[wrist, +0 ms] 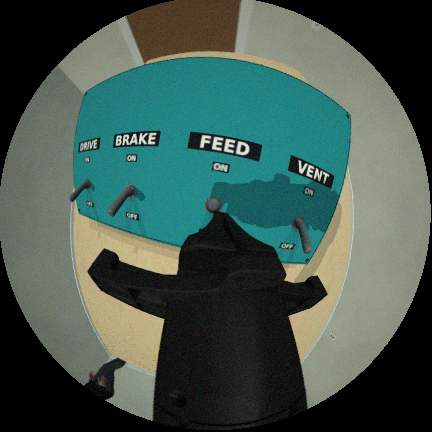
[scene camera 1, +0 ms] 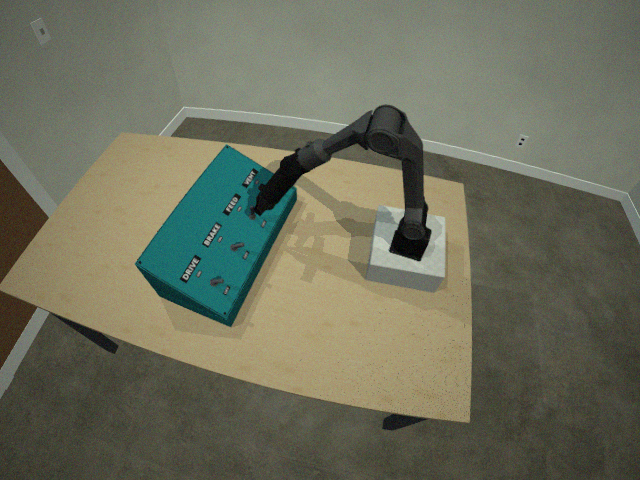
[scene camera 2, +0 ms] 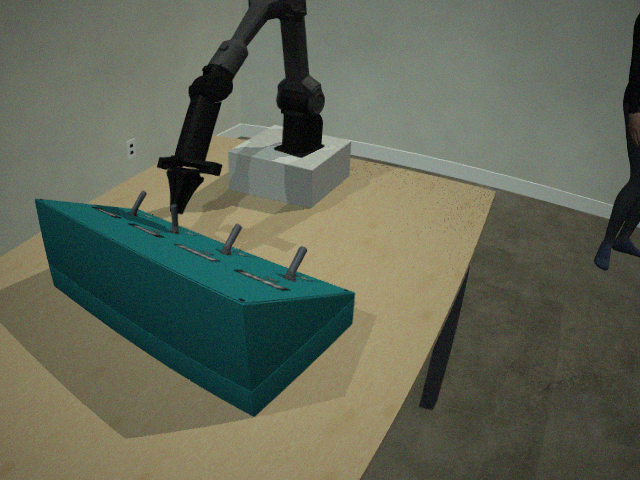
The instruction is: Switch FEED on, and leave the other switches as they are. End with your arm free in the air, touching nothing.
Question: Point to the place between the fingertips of the gripper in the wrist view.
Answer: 218, 220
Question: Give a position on a teal switch box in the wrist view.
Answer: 273, 150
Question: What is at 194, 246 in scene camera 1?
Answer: A teal switch box.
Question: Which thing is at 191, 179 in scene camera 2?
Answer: The gripper.
